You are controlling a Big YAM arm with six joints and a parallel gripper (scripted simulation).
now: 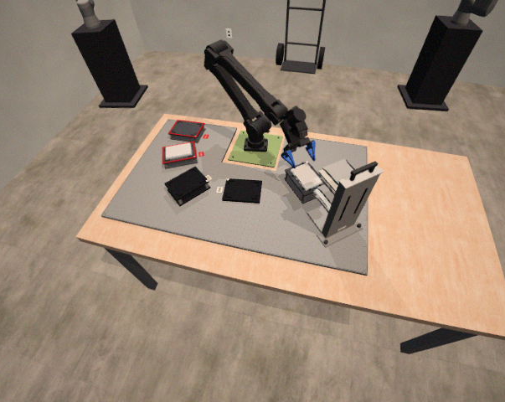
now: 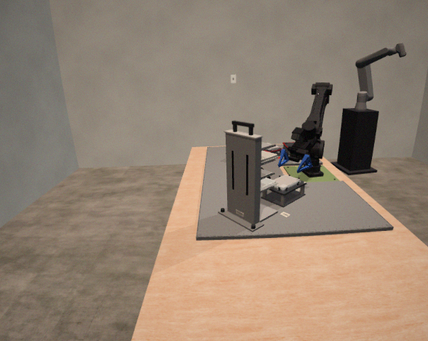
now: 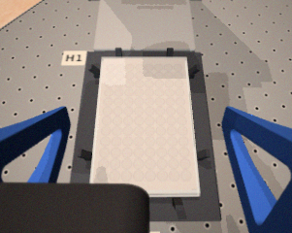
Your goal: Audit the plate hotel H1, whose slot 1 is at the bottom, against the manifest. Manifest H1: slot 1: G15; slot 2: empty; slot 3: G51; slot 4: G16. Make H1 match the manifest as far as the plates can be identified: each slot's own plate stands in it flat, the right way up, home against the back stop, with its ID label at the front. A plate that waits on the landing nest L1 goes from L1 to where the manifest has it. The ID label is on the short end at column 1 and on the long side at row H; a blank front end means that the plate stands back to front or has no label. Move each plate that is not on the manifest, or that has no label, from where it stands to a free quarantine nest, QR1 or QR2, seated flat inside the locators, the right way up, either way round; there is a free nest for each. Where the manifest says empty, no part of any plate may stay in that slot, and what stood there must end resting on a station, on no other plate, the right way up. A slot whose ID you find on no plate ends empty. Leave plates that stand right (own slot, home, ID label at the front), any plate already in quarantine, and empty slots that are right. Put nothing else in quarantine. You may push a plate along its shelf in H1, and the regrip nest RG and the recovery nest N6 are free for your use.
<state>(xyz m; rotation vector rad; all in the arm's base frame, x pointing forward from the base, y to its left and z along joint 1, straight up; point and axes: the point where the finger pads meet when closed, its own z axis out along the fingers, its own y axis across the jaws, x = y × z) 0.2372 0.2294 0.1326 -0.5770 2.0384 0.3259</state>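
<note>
Right now my hand is 2 cm short of the dark raised RG nest, 2 cm to the right of it and 7 cm above it. Round my hand: black N6 nest: 7 cm ahead, 26 cm to the right, 12 cm below; white plate labelled G51: 17 cm ahead, 11 cm to the left, 9 cm above; H1 tag: 7 cm ahead, 16 cm to the left, 13 cm below.
</note>
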